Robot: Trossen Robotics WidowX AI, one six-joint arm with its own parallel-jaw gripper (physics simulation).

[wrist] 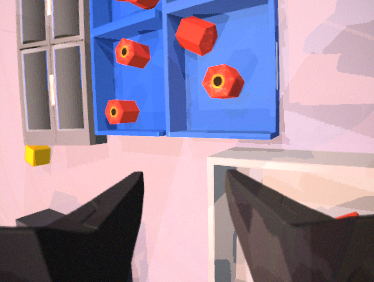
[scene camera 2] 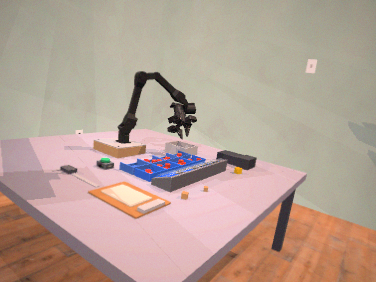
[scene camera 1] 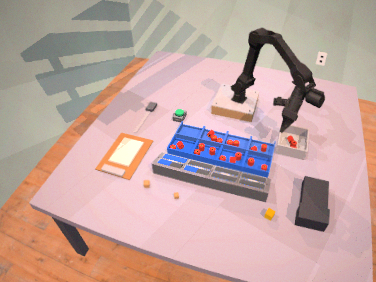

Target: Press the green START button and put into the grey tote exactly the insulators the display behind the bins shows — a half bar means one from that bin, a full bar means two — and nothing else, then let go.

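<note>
My gripper (scene camera 1: 285, 129) (scene camera 2: 184, 136) (wrist: 184, 179) is partly open and empty, above the left wall of the grey tote (scene camera 1: 291, 151) (scene camera 2: 173, 149) (wrist: 285, 153). Red insulators (scene camera 1: 292, 142) lie in the tote; a red sliver (wrist: 348, 216) shows behind a finger in the wrist view. The blue bins (scene camera 1: 188, 132) (wrist: 227, 122) stand left of the tote in two rows of four; the back-left bin looks empty, the others hold red insulators. The display (scene camera 1: 210, 183) (scene camera 2: 192, 176) (wrist: 60, 137) shows blue bars in its two left panels; the two right panels look grey. The green START button (scene camera 1: 179, 113) (scene camera 2: 105, 160) stands left of the arm's base.
A black block (scene camera 1: 313, 202) (scene camera 2: 236, 159) lies right of the display, near a yellow cube (scene camera 1: 270, 214) (scene camera 2: 238, 170) (wrist: 38, 155). Small orange cubes (scene camera 1: 146, 183) (scene camera 2: 185, 195) lie before the display. An orange-framed board (scene camera 1: 105, 159) (scene camera 2: 112, 198) lies at the left.
</note>
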